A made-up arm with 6 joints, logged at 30 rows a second.
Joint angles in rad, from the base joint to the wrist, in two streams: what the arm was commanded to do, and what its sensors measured. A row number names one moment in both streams.
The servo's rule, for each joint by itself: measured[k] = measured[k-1] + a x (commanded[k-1-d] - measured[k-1]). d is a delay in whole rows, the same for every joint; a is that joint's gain. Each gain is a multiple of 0.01, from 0.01 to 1. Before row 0 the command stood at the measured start. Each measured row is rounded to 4 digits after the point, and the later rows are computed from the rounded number. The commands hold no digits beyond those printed.
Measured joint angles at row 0: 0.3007, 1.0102, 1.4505, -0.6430, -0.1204, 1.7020
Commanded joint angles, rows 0 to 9: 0.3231, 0.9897, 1.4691, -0.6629, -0.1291, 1.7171; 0.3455, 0.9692, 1.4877, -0.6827, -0.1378, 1.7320; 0.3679, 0.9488, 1.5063, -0.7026, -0.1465, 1.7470; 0.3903, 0.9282, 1.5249, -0.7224, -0.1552, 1.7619; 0.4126, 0.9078, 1.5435, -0.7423, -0.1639, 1.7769; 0.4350, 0.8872, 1.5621, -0.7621, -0.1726, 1.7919; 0.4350, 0.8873, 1.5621, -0.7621, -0.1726, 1.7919; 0.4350, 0.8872, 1.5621, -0.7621, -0.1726, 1.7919; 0.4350, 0.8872, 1.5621, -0.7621, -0.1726, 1.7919; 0.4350, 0.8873, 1.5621, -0.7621, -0.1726, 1.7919
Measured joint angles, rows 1 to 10: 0.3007, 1.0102, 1.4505, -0.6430, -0.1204, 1.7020; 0.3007, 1.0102, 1.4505, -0.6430, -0.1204, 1.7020; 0.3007, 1.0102, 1.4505, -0.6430, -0.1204, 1.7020; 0.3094, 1.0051, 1.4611, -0.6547, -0.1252, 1.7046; 0.3235, 0.9961, 1.4763, -0.6712, -0.1321, 1.7093; 0.3408, 0.9843, 1.4934, -0.6897, -0.1400, 1.7157; 0.3601, 0.9703, 1.5114, -0.7090, -0.1484, 1.7236; 0.3806, 0.9547, 1.5297, -0.7286, -0.1569, 1.7327; 0.4018, 0.9378, 1.5482, -0.7484, -0.1655, 1.7428; 0.4147, 0.9252, 1.5561, -0.7565, -0.1694, 1.7511
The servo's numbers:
d 3
a 0.39 0.25 0.57 0.59 0.55 0.17

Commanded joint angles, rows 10 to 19: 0.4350, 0.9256, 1.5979, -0.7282, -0.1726, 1.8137; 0.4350, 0.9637, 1.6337, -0.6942, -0.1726, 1.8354; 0.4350, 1.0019, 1.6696, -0.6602, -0.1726, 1.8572; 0.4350, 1.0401, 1.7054, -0.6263, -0.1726, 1.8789; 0.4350, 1.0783, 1.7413, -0.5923, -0.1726, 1.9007; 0.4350, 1.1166, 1.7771, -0.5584, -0.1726, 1.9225; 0.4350, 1.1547, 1.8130, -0.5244, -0.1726, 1.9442; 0.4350, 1.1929, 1.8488, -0.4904, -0.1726, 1.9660; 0.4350, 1.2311, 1.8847, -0.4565, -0.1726, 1.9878; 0.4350, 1.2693, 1.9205, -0.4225, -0.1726, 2.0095
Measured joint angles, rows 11 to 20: 0.4226, 0.9157, 1.5595, -0.7598, -0.1712, 1.7580; 0.4274, 0.9086, 1.5610, -0.7612, -0.1720, 1.7638; 0.4304, 0.9033, 1.5616, -0.7617, -0.1723, 1.7686; 0.4322, 0.9089, 1.5823, -0.7419, -0.1725, 1.7763; 0.4333, 0.9226, 1.6116, -0.7138, -0.1726, 1.7863; 0.4340, 0.9424, 1.6447, -0.6822, -0.1726, 1.7984; 0.4344, 0.9668, 1.6793, -0.6492, -0.1726, 1.8121; 0.4346, 0.9947, 1.7146, -0.6156, -0.1726, 1.8272; 0.4348, 1.0252, 1.7502, -0.5819, -0.1726, 1.8434; 0.4349, 1.0576, 1.7860, -0.5480, -0.1726, 1.8605
